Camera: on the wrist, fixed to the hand. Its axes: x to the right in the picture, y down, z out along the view.
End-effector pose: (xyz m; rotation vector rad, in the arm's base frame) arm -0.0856 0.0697 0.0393 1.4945 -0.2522 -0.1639
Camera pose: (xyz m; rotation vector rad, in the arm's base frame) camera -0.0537 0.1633 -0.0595 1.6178 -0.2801 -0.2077
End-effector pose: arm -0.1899 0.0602 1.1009 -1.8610 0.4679 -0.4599
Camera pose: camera -0.2357 0.0071 1.2219 -1.7582 0.3756 -0.4562
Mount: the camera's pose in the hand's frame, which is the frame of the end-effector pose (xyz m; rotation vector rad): -0.0002 -0.0932 -0.1042 0.1223 -0.0439 -0.0289
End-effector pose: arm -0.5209 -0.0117 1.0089 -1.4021 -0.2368 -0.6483
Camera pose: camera -0.5950 -0.1145 1.0680 -1.2983 -0.3269 -0.6171
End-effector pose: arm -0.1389 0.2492 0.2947 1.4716 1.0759 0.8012
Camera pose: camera -0.2522 0.2871 0.2221 1.5654 1.1270 0.6899
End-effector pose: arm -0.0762 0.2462 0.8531 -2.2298 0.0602 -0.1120
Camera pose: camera -0.0867 0.2217 0.9903 -2.1104 -0.0028 -0.0803
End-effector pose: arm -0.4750 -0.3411 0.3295 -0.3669 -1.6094 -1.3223
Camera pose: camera -0.4927 -0.4654 0.2680 -0.3009 -1.7289 -1.2379
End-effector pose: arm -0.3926 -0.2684 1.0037 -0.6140 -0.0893 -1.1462
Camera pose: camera -0.4988 -0.3451 0.9550 -0.5307 -0.2049 -1.1464
